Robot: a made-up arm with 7 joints. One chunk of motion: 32 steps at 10 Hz.
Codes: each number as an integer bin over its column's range. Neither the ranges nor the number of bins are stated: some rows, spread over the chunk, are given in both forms.
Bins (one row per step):
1: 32 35 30 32 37 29 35
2: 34 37 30 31 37 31 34
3: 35 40 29 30 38 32 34
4: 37 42 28 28 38 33 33
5: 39 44 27 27 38 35 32
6: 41 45 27 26 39 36 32
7: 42 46 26 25 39 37 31
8: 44 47 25 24 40 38 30
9: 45 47 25 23 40 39 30
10: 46 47 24 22 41 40 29
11: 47 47 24 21 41 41 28
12: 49 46 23 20 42 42 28
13: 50 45 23 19 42 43 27
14: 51 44 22 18 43 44 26
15: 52 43 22 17 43 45 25
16: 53 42 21 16 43 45 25
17: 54 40 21 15 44 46 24
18: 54 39 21 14 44 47 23
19: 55 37 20 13 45 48 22
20: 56 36 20 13 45 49 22
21: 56 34 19 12 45 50 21
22: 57 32 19 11 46 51 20
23: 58 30 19 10 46 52 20
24: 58 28 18 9 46 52 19
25: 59 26 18 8 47 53 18
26: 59 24 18 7 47 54 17
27: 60 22 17 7 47 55 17
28: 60 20 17 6 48 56 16
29: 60 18 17 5 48 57 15
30: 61 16 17 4 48 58 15
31: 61 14 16 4 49 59 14
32: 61 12 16 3 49 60 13
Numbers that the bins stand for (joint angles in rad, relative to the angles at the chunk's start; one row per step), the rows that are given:
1: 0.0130 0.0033 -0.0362 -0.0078 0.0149 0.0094 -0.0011
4: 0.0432 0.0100 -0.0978 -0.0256 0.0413 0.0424 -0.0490
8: 0.0854 0.0148 -0.1902 -0.0433 0.0940 0.0837 -0.1210
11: 0.1035 0.0148 -0.2210 -0.0567 0.1203 0.1084 -0.1689
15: 0.1337 0.0110 -0.2825 -0.0744 0.1730 0.1414 -0.2408
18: 0.1457 0.0071 -0.3133 -0.0878 0.1994 0.1579 -0.2887
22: 0.1638 0.0005 -0.3749 -0.1011 0.2521 0.1910 -0.3606
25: 0.1759 -0.0052 -0.4057 -0.1144 0.2784 0.2075 -0.4086
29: 0.1819 -0.0129 -0.4365 -0.1278 0.3048 0.2405 -0.4805
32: 0.1879 -0.0186 -0.4673 -0.1367 0.3311 0.2652 -0.5284
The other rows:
2: 0.0251 0.0052 -0.0362 -0.0122 0.0149 0.0259 -0.0251
3: 0.0311 0.0081 -0.0670 -0.0167 0.0413 0.0341 -0.0251
5: 0.0552 0.0119 -0.1286 -0.0300 0.0413 0.0589 -0.0730
6: 0.0673 0.0129 -0.1286 -0.0344 0.0676 0.0671 -0.0730
7: 0.0733 0.0138 -0.1594 -0.0389 0.0676 0.0754 -0.0970
9: 0.0914 0.0148 -0.1902 -0.0478 0.0940 0.0919 -0.1210
10: 0.0975 0.0148 -0.2210 -0.0522 0.1203 0.1002 -0.1449
12: 0.1156 0.0138 -0.2517 -0.0611 0.1467 0.1167 -0.1689
13: 0.1216 0.0129 -0.2517 -0.0656 0.1467 0.1249 -0.1929
14: 0.1276 0.0119 -0.2825 -0.0700 0.1730 0.1332 -0.2168
16: 0.1397 0.0100 -0.3133 -0.0789 0.1730 0.1414 -0.2408
17: 0.1457 0.0081 -0.3133 -0.0833 0.1994 0.1497 -0.2648
19: 0.1517 0.0052 -0.3441 -0.0922 0.2257 0.1662 -0.3127
20: 0.1578 0.0043 -0.3441 -0.0922 0.2257 0.1744 -0.3127
21: 0.1578 0.0024 -0.3749 -0.0967 0.2257 0.1827 -0.3367
23: 0.1698 -0.0014 -0.3749 -0.1056 0.2521 0.1992 -0.3606
24: 0.1698 -0.0033 -0.4057 -0.1100 0.2521 0.1992 -0.3846
26: 0.1759 -0.0071 -0.4057 -0.1189 0.2784 0.2157 -0.4325
27: 0.1819 -0.0090 -0.4365 -0.1189 0.2784 0.2240 -0.4325
28: 0.1819 -0.0110 -0.4365 -0.1233 0.3048 0.2322 -0.4565
30: 0.1879 -0.0148 -0.4365 -0.1322 0.3048 0.2487 -0.4805
31: 0.1879 -0.0167 -0.4673 -0.1322 0.3311 0.2570 -0.5044

